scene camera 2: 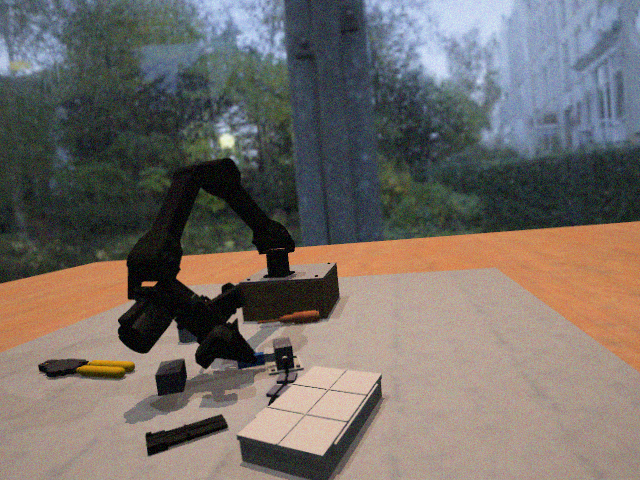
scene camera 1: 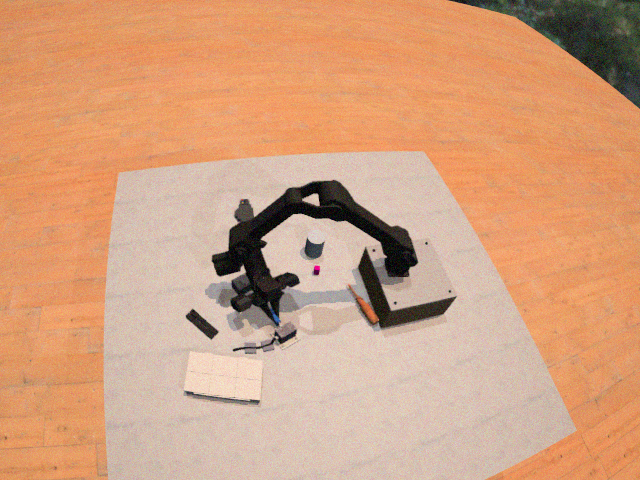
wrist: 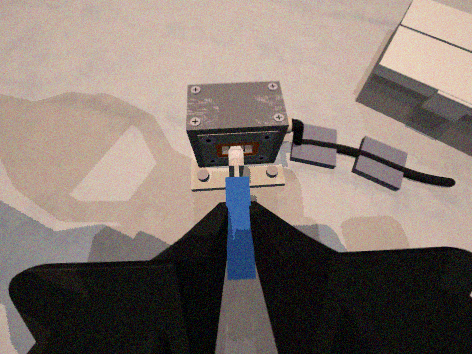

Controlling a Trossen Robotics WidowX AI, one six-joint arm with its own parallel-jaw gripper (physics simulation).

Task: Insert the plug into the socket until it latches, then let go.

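Frame: origin at the arm's base, x ahead, y left, z up, level; centimetres.
Seen in the pictures: gripper, fingertip midpoint: [scene camera 2: 256,360] [scene camera 1: 275,319] [wrist: 237,209]; arm's base, origin of the base link: [scene camera 2: 279,275] [scene camera 1: 396,267].
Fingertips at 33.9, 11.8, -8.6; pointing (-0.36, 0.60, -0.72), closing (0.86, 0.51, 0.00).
Pixels of each thing's middle, then the offset from my fingertips to it, as dx, dy, dz. "*": a spot on its surface instead.
- blue plug, body centre: [wrist: 237,208] [scene camera 2: 256,359] [scene camera 1: 275,319] +0.0, +0.0, +0.1
- dark grey box, body centre: [wrist: 241,129] [scene camera 2: 283,354] [scene camera 1: 284,333] -2.1, +4.4, +0.4
- black cable, surface spot: [wrist: 425,177] * +9.7, +8.1, -1.3
- white-topped block, body centre: [scene camera 2: 318,413] [scene camera 1: 224,377] +13.8, +17.4, -0.1
- black bar, body centre: [scene camera 2: 187,431] [scene camera 1: 201,323] +20.3, +1.4, -1.1
- orange screwdriver, body centre: [scene camera 2: 288,319] [scene camera 1: 361,302] -24.7, -5.8, -0.5
- yellow-handled pliers, surface spot: [scene camera 2: 105,368] * +9.3, -27.2, +0.0
- grey cylinder, body centre: [scene camera 2: 189,324] [scene camera 1: 314,244] -12.4, -25.2, +1.6
- magenta cube, body centre: [scene camera 1: 316,270] -12.6, -17.2, -0.6
A blue plug [scene camera 1: 275,316] [scene camera 2: 251,360] [wrist: 238,210] with a pale tip is held between the fingertips of my gripper [scene camera 1: 273,310] [scene camera 2: 252,356] [wrist: 237,209], which is shut on it. The socket is a dark grey box [scene camera 1: 285,333] [scene camera 2: 282,354] [wrist: 235,107] on a pale base plate, with an orange-rimmed opening in the face towards the gripper. In the wrist view the plug's pale tip overlaps the lower middle of that opening. Whether the tip is inside or just in front of it, I cannot tell.
A black cable [wrist: 425,177] with grey clips runs from the socket's side. A white-topped block [scene camera 1: 223,377] [scene camera 2: 310,413] [wrist: 430,55], a black bar [scene camera 1: 201,323] [scene camera 2: 186,434], an orange screwdriver [scene camera 1: 368,310] [scene camera 2: 302,316], yellow-handled pliers [scene camera 2: 105,368], a grey cylinder [scene camera 1: 314,245] and a magenta cube [scene camera 1: 316,270] lie around.
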